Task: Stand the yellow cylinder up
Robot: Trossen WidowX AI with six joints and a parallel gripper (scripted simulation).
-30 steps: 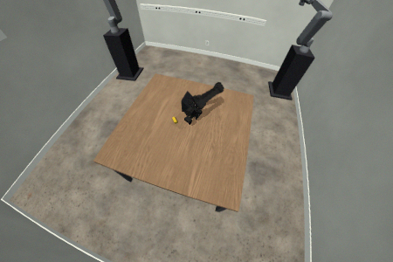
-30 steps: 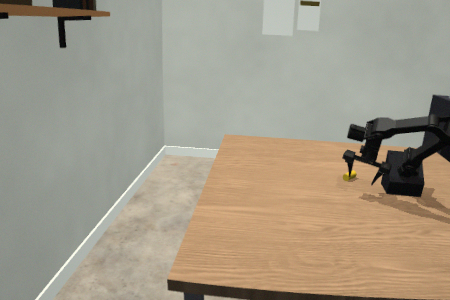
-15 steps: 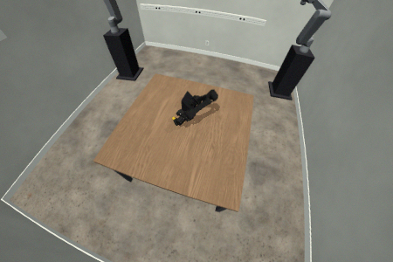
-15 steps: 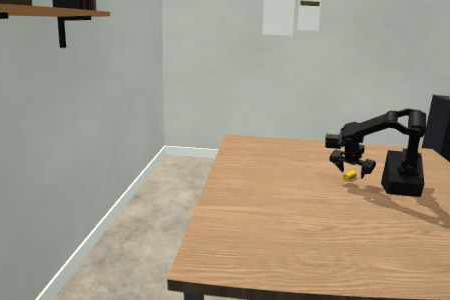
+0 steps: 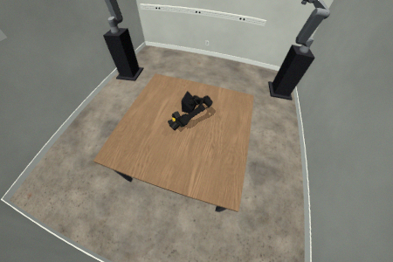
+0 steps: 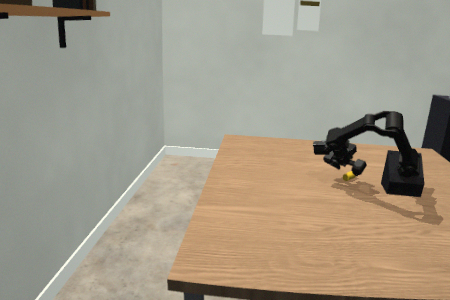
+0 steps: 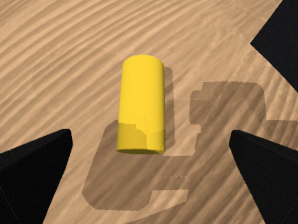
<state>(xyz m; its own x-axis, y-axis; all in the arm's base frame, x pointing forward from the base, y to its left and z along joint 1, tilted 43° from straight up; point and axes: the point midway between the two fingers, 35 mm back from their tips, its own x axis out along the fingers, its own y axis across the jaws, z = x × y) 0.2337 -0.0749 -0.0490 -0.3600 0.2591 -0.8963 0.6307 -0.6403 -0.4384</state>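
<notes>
My gripper is now 5 cm above the yellow cylinder, 4 cm to the left of it and 4 cm past it.
</notes>
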